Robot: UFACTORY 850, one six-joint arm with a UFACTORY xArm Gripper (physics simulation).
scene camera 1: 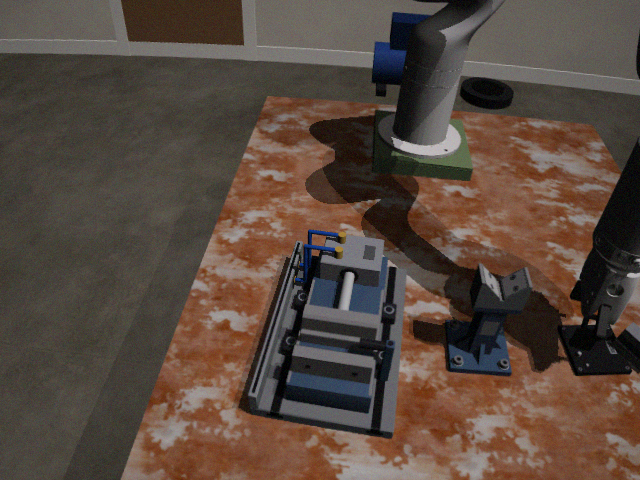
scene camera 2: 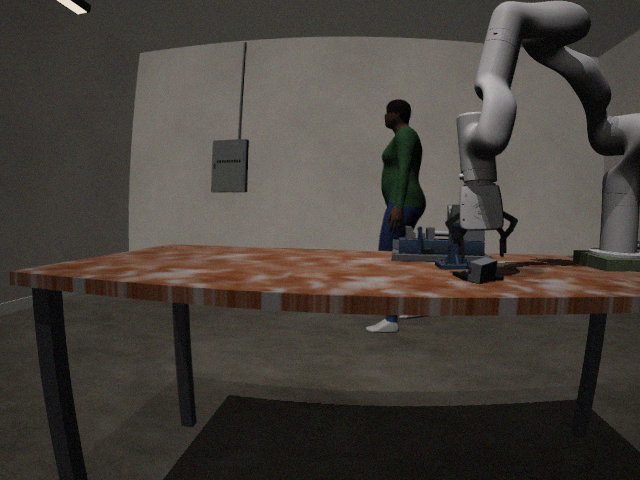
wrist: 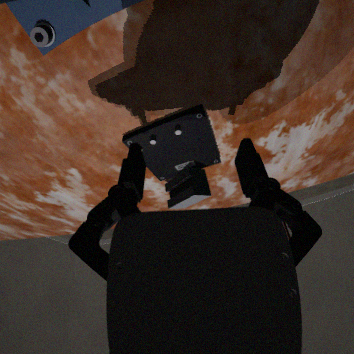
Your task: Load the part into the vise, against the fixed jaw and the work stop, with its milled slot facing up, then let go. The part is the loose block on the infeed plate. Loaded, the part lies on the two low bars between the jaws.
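The part, a grey block (scene camera 1: 631, 339) (scene camera 2: 481, 270) (wrist: 192, 191), sits turned at one edge of the dark infeed plate (scene camera 1: 594, 361) (wrist: 192, 145). A dark step shows on it in the wrist view; which way its slot faces I cannot tell for sure. My gripper (scene camera 2: 479, 252) (wrist: 190, 150) is open and empty, above the plate and block, its fingers wide apart. The vise (scene camera 2: 423, 248) has a moving jaw (scene camera 1: 341, 319) on a rod and a fixed jaw (scene camera 1: 331, 364). Between them a low grey bar (scene camera 1: 330, 339) shows. The work stop (scene camera 1: 373, 344) is a dark rod at the vise's right side.
A blue stand with a V-shaped top (scene camera 1: 500, 291) rises between vise and infeed plate; its foot (wrist: 75, 20) shows in the wrist view. Blue pipes (scene camera 1: 308, 258) stand at the vise's back left. A person in green (scene camera 2: 405, 170) stands behind the table (scene camera 2: 258, 268).
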